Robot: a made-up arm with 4 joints.
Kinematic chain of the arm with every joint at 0, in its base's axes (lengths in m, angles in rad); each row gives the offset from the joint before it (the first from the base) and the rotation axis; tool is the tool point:
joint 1: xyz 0 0 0.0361 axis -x
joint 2: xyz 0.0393 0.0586 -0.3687 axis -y
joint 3: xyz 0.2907 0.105 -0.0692 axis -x
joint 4: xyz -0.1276 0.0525 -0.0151 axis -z
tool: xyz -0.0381 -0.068 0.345
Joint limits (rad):
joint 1: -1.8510..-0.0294
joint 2: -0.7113..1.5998
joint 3: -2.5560..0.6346
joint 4: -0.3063..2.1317
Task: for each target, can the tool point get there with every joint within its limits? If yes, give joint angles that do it. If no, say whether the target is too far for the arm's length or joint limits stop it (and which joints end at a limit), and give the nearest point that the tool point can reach.
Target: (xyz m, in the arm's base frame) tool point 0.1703 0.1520 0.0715
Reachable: yes | joints -1.5332 -0.1856 -0.4692 0.7665
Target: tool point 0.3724 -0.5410 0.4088
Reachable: no: joint limits stop it (at a limit: joint 1, joint 4) | nearest point 0.1505 0.0200 0.3515 | short by 0.606 m
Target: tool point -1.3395 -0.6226 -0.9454
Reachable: no: too far | nearest point -0.1044 -0.0364 -0.6317 | short by 1.403 m
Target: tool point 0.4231 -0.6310 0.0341
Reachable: no: joint limits stop it (at a limit: joint 1, joint 2, joint 4) | nearest point 0.2380 -0.1545 -0.2056 | short by 0.565 m
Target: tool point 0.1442 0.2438 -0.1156
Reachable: yes | joints -1.4392 -0.1293 -1.2185 1.4209
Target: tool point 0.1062 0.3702 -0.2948
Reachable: yes | joints -1.1828 -0.4317 -1.5608 0.3851
